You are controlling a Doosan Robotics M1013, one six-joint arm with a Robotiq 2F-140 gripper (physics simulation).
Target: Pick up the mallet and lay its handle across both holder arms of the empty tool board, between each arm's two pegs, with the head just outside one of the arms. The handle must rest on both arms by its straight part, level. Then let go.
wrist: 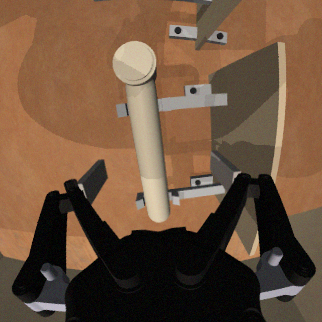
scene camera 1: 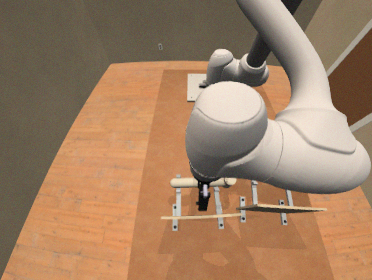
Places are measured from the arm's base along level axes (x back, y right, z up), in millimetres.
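Pixels of known places: gripper, between the fingertips: [wrist: 157, 164].
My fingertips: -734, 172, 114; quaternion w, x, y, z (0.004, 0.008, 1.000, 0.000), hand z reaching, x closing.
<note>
For each thing: its top centre in the pictures, then the offset to it from my fingertips, as dx, dy, dz. "spot": a spot on its surface instead.
- cream mallet, centre of its top: [wrist: 147, 158] [scene camera 1: 203, 179] +11, -14, +13
- foot bracket, a spot on its surface: [wrist: 182, 32] spot: -65, -205, -116
The cream mallet [scene camera 1: 180, 183] [wrist: 146, 135] lies with its handle across both arms of the nearer-left tool board [scene camera 1: 185, 217] [wrist: 282, 100]. Its round head is just outside one arm, at the right in the scene view and at the top in the wrist view. The empty tool board [scene camera 1: 295, 208] [wrist: 212, 20] stands to the right in the scene view, with a left holder arm [scene camera 1: 254, 192] and a right holder arm [scene camera 1: 289, 197]. My gripper [scene camera 1: 202, 196] [wrist: 157, 164] is open above the mallet; in the wrist view its fingers stand on either side of the handle's lower part. The robot arm partly hides it in the scene view.
The occupied board's panel rises close to my right finger in the wrist view. Its metal arms [wrist: 192, 101] [wrist: 202, 191] run under the handle. A foot bracket [wrist: 182, 32] of the empty board shows at the top. A white plate [scene camera 1: 195, 87] lies at the back of the table.
</note>
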